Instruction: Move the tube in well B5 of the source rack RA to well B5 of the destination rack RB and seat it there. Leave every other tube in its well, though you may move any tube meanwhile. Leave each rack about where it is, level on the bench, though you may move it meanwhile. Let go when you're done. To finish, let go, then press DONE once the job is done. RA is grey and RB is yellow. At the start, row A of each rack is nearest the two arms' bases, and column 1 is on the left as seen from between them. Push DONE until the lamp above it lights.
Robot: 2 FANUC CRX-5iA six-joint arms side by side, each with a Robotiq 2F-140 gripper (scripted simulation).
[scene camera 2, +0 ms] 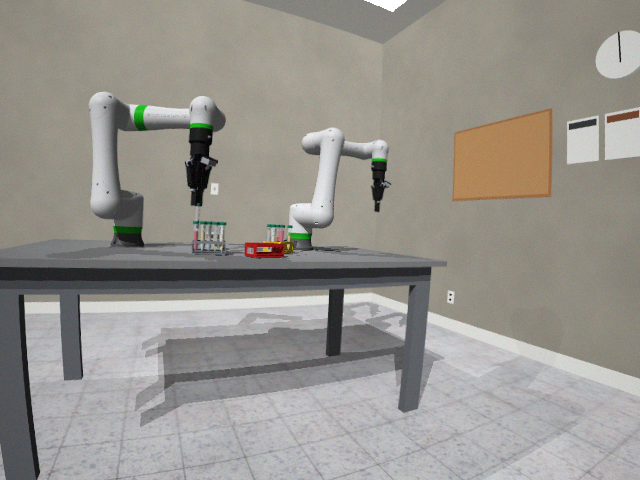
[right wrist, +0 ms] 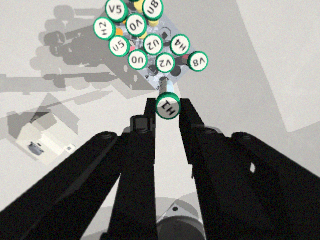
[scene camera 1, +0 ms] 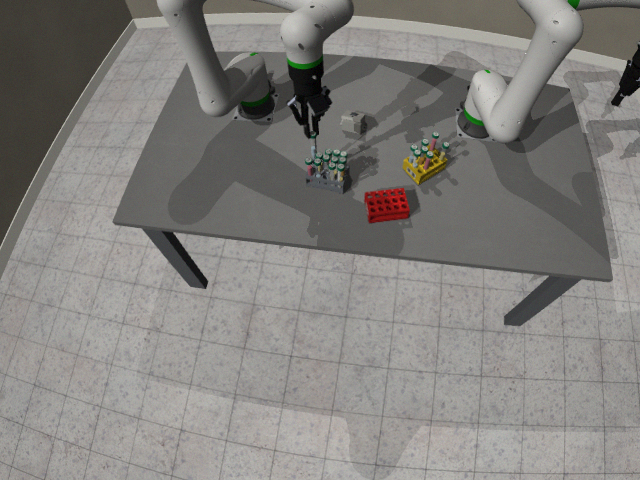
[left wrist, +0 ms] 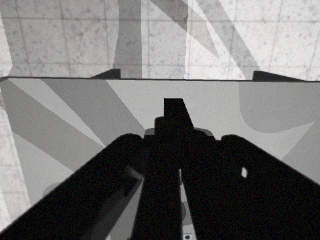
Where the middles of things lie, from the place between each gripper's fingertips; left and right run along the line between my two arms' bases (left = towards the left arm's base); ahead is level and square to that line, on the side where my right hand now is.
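I find my right hand [scene camera 2: 196, 205] 10 mm short of the green-capped tube marked h1 [right wrist: 168, 106], 10 mm to the right of it and 80 mm above it. Counted from my right hand, grey rack RA [right wrist: 150, 73] sits 40 mm ahead, 50 mm to the left and 190 mm below, while the small pale box [right wrist: 53, 128] is 220 mm behind, 120 mm to the left and 180 mm below, and the red rack [scene camera 1: 386, 211] is 130 mm ahead, 250 mm to the left and 190 mm below.
From my left hand, the red rack is 420 mm ahead, 840 mm to the right and 240 mm below. Grey rack RA is 320 mm ahead of my left hand, 1040 mm to the right of it and 240 mm below it. Counted from my left hand as well, the small pale box is 60 mm ahead, 980 mm to the right and 220 mm below, and the green-capped tube marked h1 is 290 mm ahead, 1090 mm to the right and 130 mm below. By its middle, the green-capped tube marked h1 is nearer to my right hand than to my left hand.
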